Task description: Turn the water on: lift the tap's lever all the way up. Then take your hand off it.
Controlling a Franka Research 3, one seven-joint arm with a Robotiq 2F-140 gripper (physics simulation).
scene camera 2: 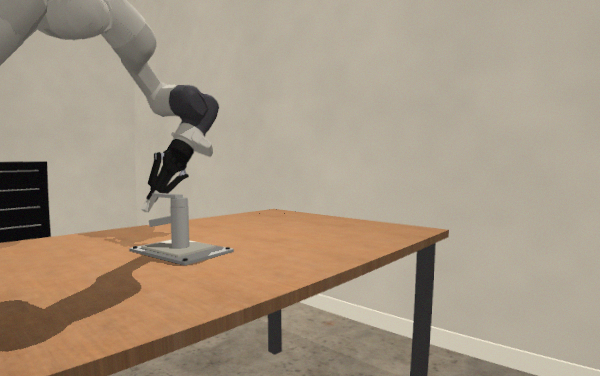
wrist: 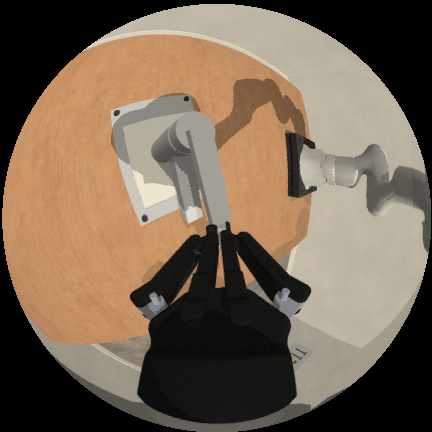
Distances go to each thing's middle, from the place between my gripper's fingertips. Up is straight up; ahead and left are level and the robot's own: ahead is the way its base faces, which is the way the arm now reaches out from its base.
Now: the flat lever [wrist: 193, 132] 40 mm ahead of my hand, 80 mm to the right of it and 30 mm above it. The rest, counted from my hand: square base plate [scene camera 2: 218, 251] (50 mm ahead, 120 mm to the right, 100 mm below).
